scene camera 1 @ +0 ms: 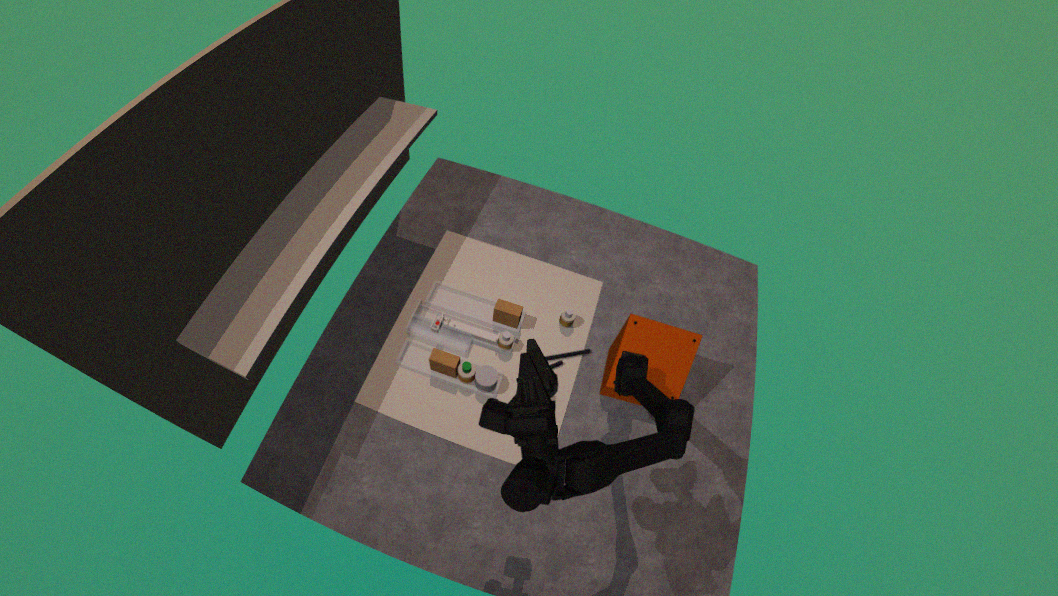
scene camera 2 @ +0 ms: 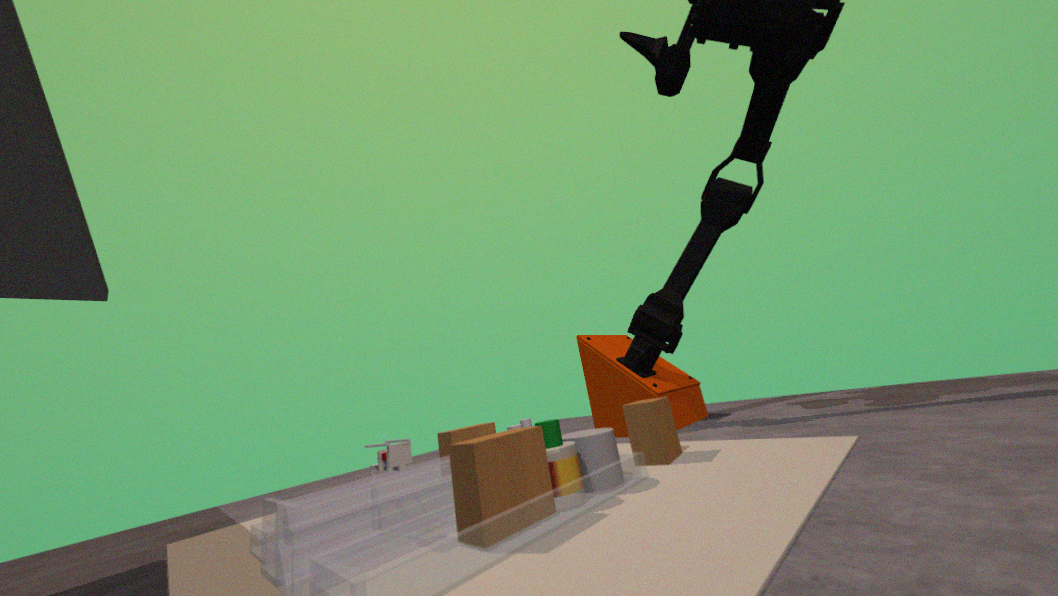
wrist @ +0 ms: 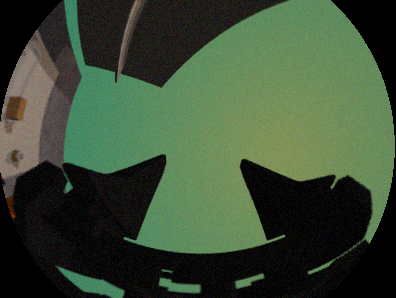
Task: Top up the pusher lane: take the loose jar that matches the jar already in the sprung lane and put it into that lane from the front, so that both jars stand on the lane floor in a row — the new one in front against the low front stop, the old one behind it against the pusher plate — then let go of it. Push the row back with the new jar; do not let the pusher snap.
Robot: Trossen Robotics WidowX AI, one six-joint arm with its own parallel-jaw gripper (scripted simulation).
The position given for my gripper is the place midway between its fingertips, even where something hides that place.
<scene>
My gripper (scene camera 1: 528,345) is open, with nothing in its grasp. I also see a grey cylinder (scene camera 2: 596,448), a brown box (scene camera 2: 491,474), a brown box (scene camera 2: 445,438), a brown box (scene camera 2: 652,431) and a sprung lane (scene camera 2: 294,530).
My gripper also shows in the wrist view (wrist: 204,161). The wrist view does not show the grey cylinder: it is out of frame.
</scene>
